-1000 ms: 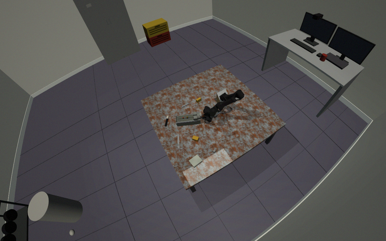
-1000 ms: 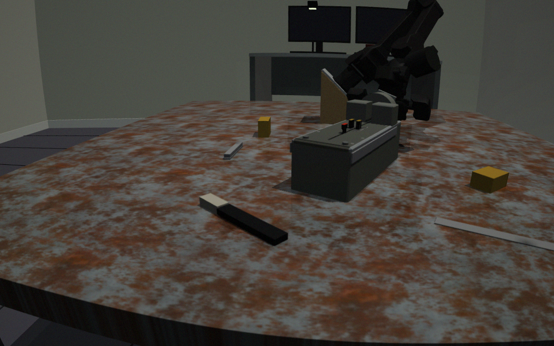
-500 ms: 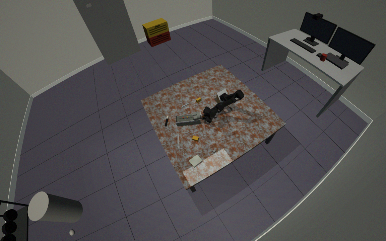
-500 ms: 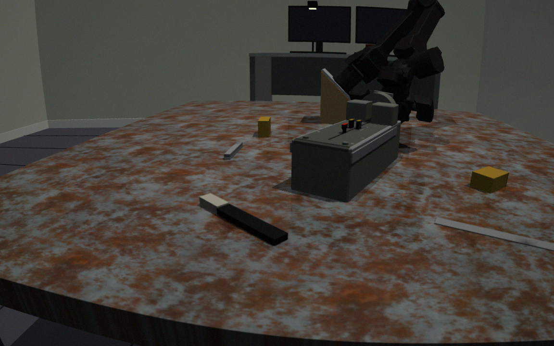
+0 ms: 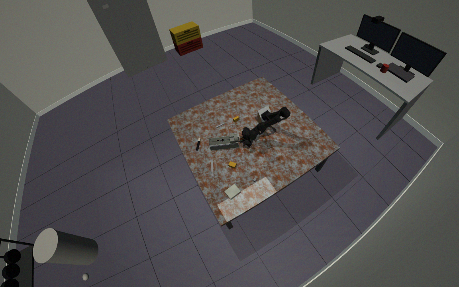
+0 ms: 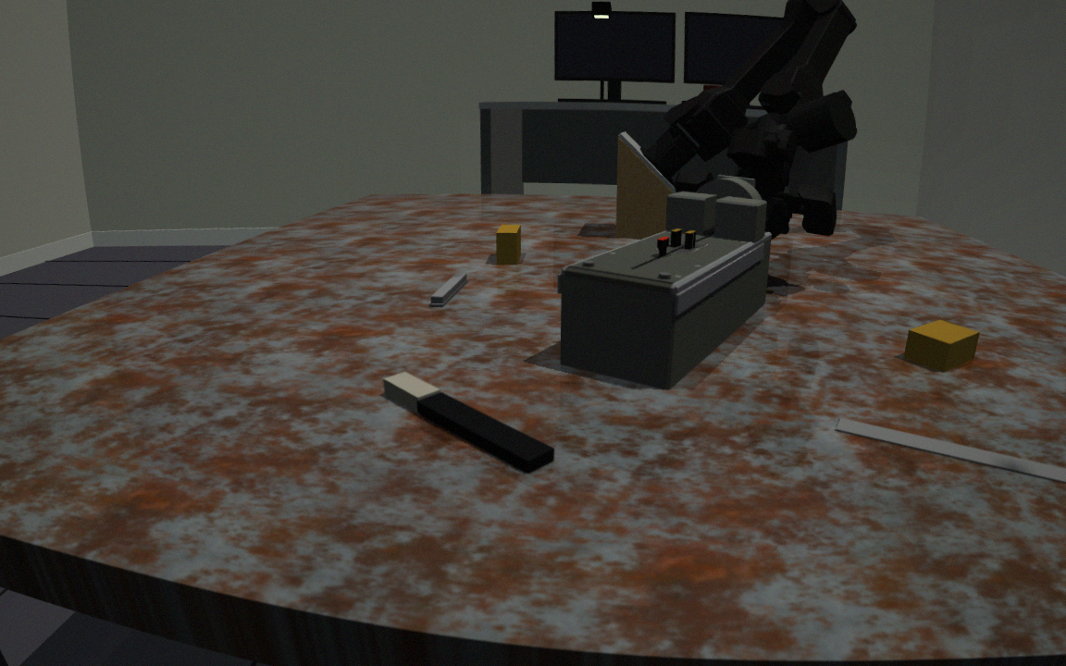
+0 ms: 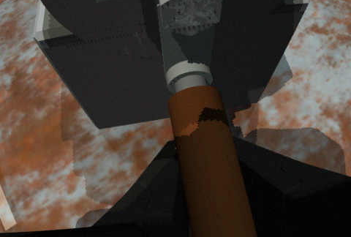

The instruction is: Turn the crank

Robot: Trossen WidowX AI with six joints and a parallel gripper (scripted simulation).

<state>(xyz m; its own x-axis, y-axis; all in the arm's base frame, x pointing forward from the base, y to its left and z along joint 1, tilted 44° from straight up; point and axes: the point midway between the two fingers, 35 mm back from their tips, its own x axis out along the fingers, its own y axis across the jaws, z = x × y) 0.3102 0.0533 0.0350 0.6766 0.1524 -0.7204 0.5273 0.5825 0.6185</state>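
The brown crank handle is 10 mm behind my gripper tip, 10 mm to the left of it and 30 mm above it. The rest, counted from my gripper tip: red pointer (180 mm ahead, 110 mm to the right, 50 mm above); then small grey bar (40 mm ahead, 300 mm to the right, 30 mm below); then grey strip (360 mm ahead, 60 mm to the left, 30 mm below).
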